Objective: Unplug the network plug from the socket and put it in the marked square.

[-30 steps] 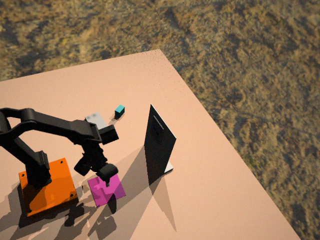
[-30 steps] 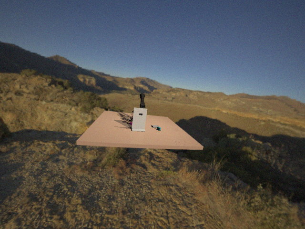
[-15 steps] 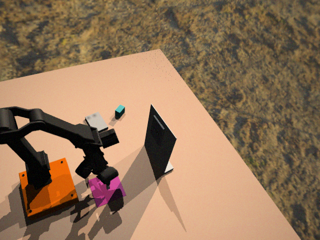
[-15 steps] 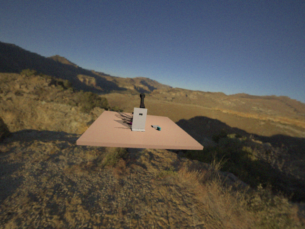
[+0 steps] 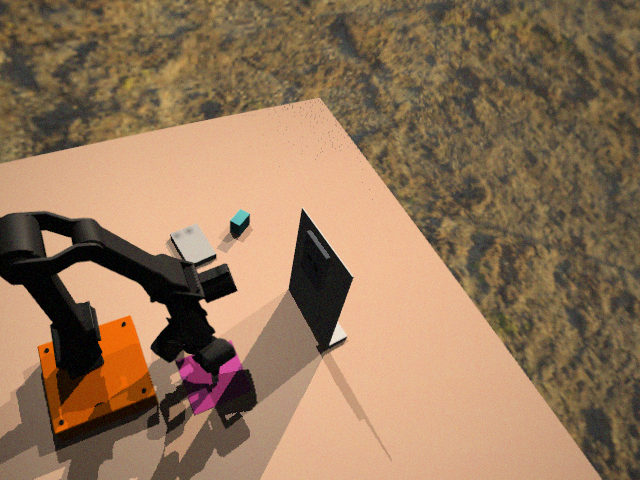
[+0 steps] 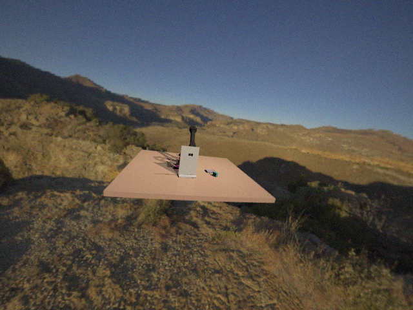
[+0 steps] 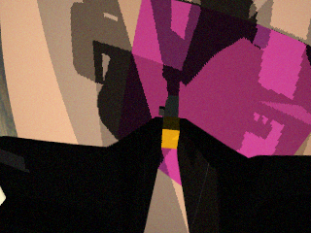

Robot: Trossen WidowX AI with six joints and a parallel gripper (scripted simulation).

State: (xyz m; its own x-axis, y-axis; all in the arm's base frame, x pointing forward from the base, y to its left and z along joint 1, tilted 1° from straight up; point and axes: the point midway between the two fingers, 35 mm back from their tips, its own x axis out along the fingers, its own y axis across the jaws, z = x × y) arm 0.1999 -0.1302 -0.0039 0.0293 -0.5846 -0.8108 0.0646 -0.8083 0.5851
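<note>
The grey plug is right at my gripper tip. From my gripper tip the other things lie so: upright panel (250 mm ahead, 20 mm to the left, 110 mm above); then grey flat block (110 mm ahead, 310 mm to the left, 10 mm below); then magenta marked square (20 mm below).
</note>
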